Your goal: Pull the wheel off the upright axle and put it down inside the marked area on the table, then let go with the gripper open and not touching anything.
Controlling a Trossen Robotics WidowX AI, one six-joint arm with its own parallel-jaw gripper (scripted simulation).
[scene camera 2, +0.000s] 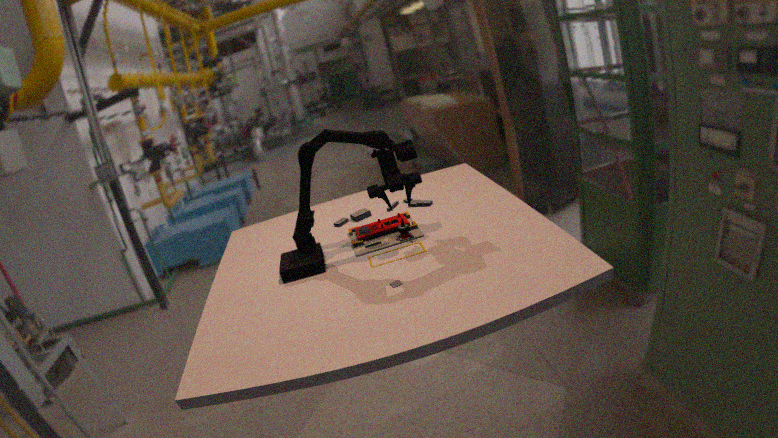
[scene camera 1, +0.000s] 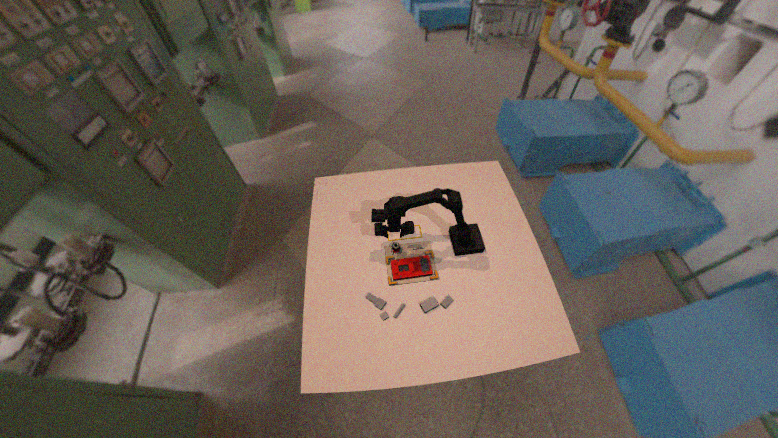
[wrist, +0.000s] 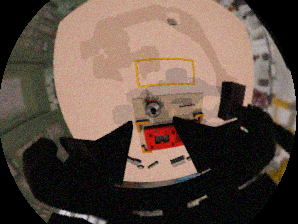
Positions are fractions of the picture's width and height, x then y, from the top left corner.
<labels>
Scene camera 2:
my gripper: 0.51, 0.47
red block: 0.50, 0.52
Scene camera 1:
red block: 0.53, 0.61
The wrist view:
my gripper: 0.52, 0.54
red block: 0.55, 0.61
</labels>
